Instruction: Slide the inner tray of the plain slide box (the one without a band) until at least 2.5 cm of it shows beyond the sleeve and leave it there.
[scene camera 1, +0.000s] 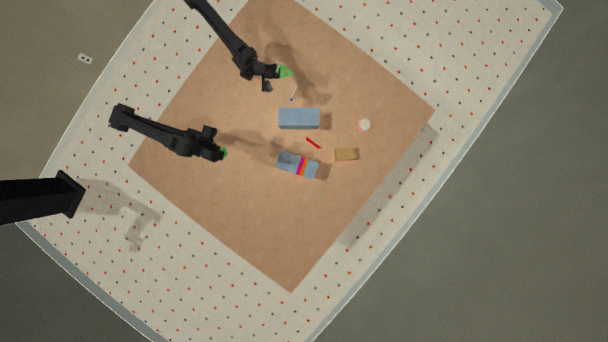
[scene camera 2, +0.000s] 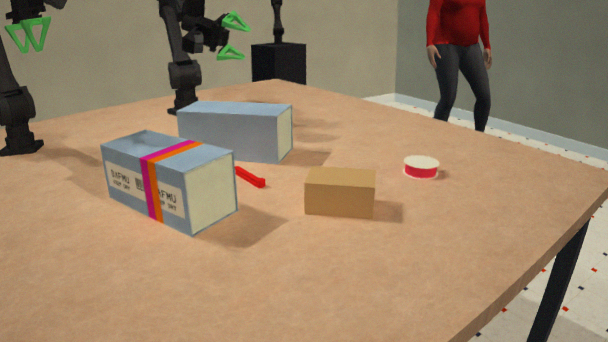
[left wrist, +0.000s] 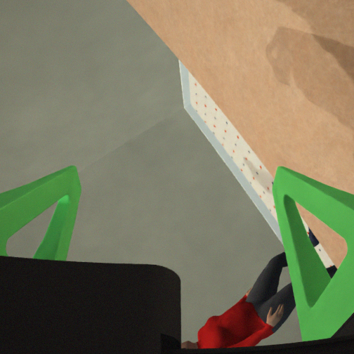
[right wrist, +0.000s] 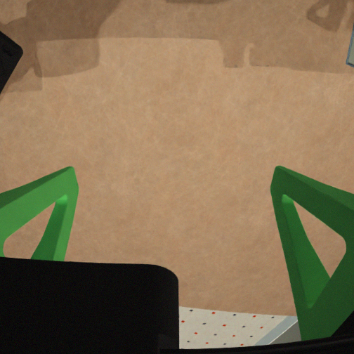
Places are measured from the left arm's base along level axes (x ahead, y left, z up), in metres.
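Where they show: left gripper, between the fingertips: (scene camera 1: 290, 73) (scene camera 2: 247, 44); right gripper, between the fingertips: (scene camera 2: 32, 52); left arm's base, origin of its link: (scene camera 1: 249, 71); right arm's base, origin of its link: (scene camera 2: 22, 150).
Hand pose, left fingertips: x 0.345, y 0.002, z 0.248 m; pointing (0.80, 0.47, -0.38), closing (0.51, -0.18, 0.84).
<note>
Each offset is from my left fingertips to the top centre of the thing. "spot": to the spot under its first point.
The plain slide box @(dx +0.129, dy -0.160, dz -0.134 m) (scene camera 1: 298, 117) (scene camera 2: 227, 132) is a light blue sleeve with no band, lying flat on the table. Its cream tray end @(spot: dx +0.244, dy -0.103, dz -0.196 m) (scene camera 2: 284, 135) looks flush with the sleeve's right end in scene camera 2; its other end is hidden there. My left gripper (scene camera 1: 285, 71) (scene camera 2: 233, 37) (left wrist: 176, 176) is open and empty, raised above the table behind the plain box in scene camera 2. My right gripper (scene camera 1: 224, 152) (scene camera 2: 31, 51) (right wrist: 174, 177) is open and empty, in the air left of both boxes in scene camera 1. The plain box does not show in the left wrist view.
A blue box with a magenta and orange band (scene camera 1: 287, 161) (scene camera 2: 170, 160) lies near the plain one. A red bar @(dx +0.282, dy -0.253, dz -0.232 m) (scene camera 1: 313, 143) (scene camera 2: 250, 177) lies between them. A brown block @(dx +0.505, dy -0.225, dz -0.188 m) (scene camera 1: 346, 154) (scene camera 2: 340, 195), a round red-and-white tin @(dx +0.542, dy +0.020, dz -0.222 m) (scene camera 1: 364, 124) (scene camera 2: 421, 167) and a thin blue-tipped stick @(dx +0.008, dy +0.017, dz -0.238 m) (scene camera 1: 293, 93) lie nearby.
</note>
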